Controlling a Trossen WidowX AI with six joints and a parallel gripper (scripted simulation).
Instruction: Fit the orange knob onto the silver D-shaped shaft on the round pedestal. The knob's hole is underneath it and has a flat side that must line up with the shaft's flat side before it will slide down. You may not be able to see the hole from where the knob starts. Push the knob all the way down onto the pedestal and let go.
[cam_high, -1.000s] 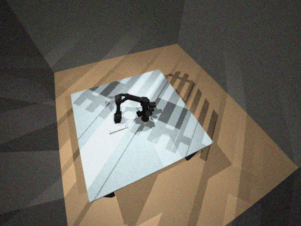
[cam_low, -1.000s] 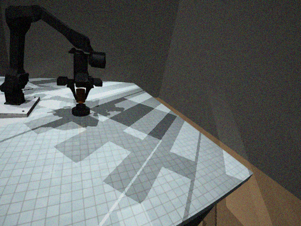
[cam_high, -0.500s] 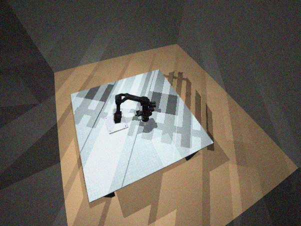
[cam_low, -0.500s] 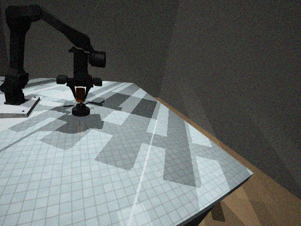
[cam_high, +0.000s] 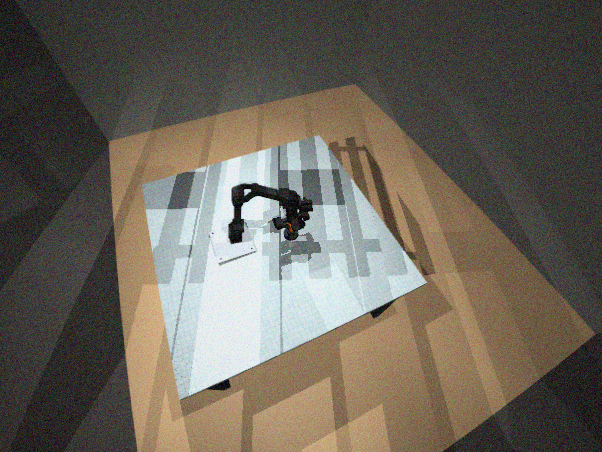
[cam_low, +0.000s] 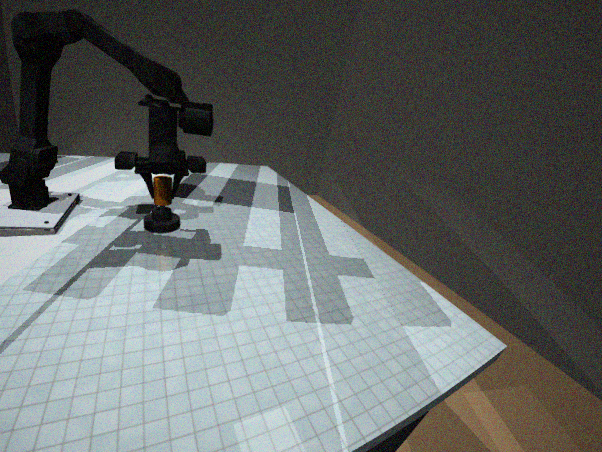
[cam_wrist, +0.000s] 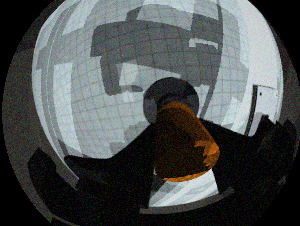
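Now: gripper tip 4 cm above the dark round pedestal. Round my gripper tip: orange knob: 3 cm above.
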